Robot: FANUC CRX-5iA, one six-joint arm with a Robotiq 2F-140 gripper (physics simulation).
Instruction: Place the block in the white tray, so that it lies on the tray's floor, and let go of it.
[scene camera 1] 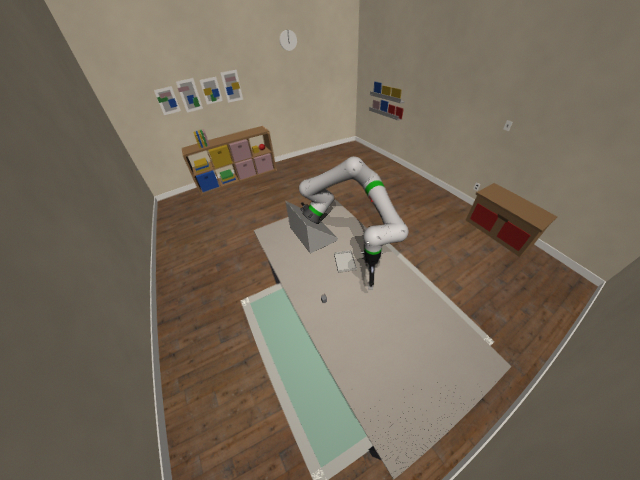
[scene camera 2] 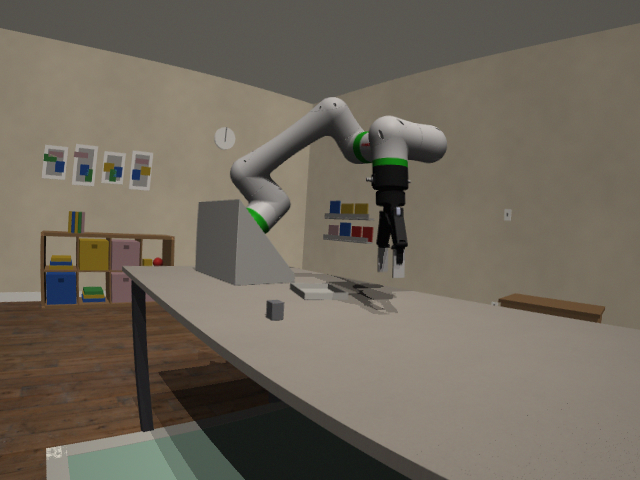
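Seen in the pictures: gripper, fingertip midpoint: (scene camera 2: 389,274); arm's base at its link origin: (scene camera 1: 310,218).
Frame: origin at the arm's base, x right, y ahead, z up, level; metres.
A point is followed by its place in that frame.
A small grey block (scene camera 1: 324,298) {z -0.113, x 0.200, y 0.614 m} (scene camera 2: 275,310) {z -0.130, x 0.208, y 0.621 m} stands on the table (scene camera 1: 392,335) {z -0.152, x -0.033, y 0.992 m} (scene camera 2: 413,351) {z -0.152, x 0.107, y 0.907 m}, near its long edge on the mat's side. The white tray (scene camera 1: 342,262) {z -0.150, x -0.055, y 0.396 m} (scene camera 2: 312,294) {z -0.137, x -0.005, y 0.464 m} lies flat on the table between the block and the arm's grey base stand; part of it is in shadow. My gripper (scene camera 1: 370,287) {z -0.057, x -0.097, y 0.660 m} (scene camera 2: 390,268) {z -0.057, x -0.097, y 0.660 m} points down with nothing between its fingers and is open. It hangs above the table, to the right of the tray and of the block in both views. The fingers are seen nearly edge-on, so their gap looks narrow.
The grey wedge-shaped stand (scene camera 1: 305,232) {z 0.035, x 0.112, y 0.167 m} (scene camera 2: 219,240) {z -0.015, x 0.119, y 0.073 m} rises from the table behind the tray, beside the arm's base. A green mat (scene camera 1: 305,377) (scene camera 2: 129,459) lies on the floor along the table. A cubby shelf (scene camera 1: 227,140) (scene camera 2: 105,235) and a low cabinet (scene camera 1: 516,204) (scene camera 2: 550,303) stand away from the table.
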